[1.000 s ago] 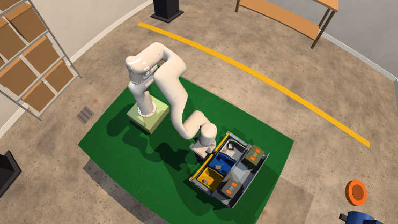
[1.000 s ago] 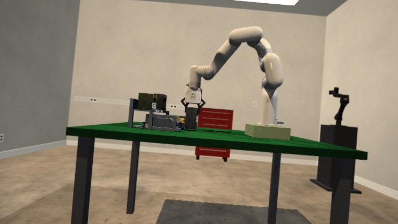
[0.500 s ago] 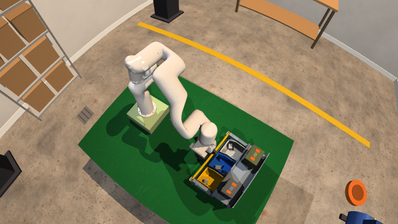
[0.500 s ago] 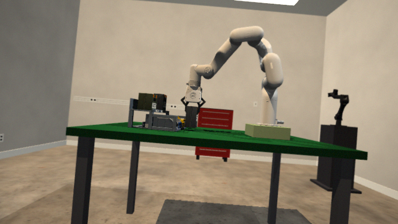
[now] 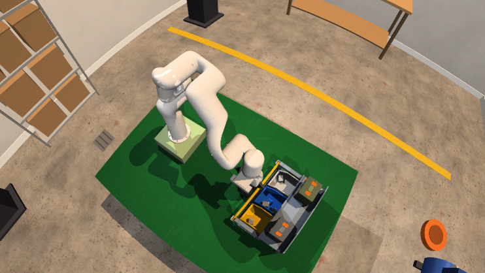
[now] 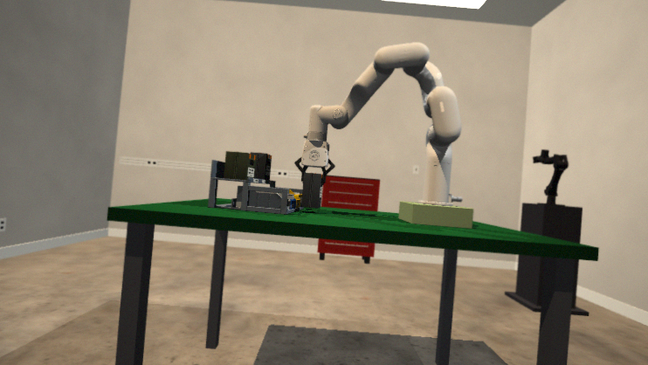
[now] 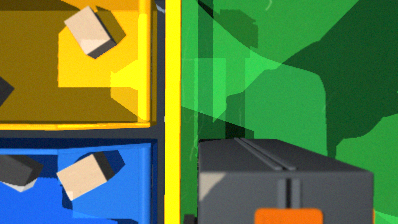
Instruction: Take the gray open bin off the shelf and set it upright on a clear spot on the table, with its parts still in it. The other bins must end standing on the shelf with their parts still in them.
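Now: hand 5 cm short of the yellow bar and 6 cm above it. Round my hand: blue bin 15 cm ahead, 1 cm to the right, 8 cm below; then dark box 4 cm below; then shelf 18 cm ahead, 1 cm to the right, 6 cm below.
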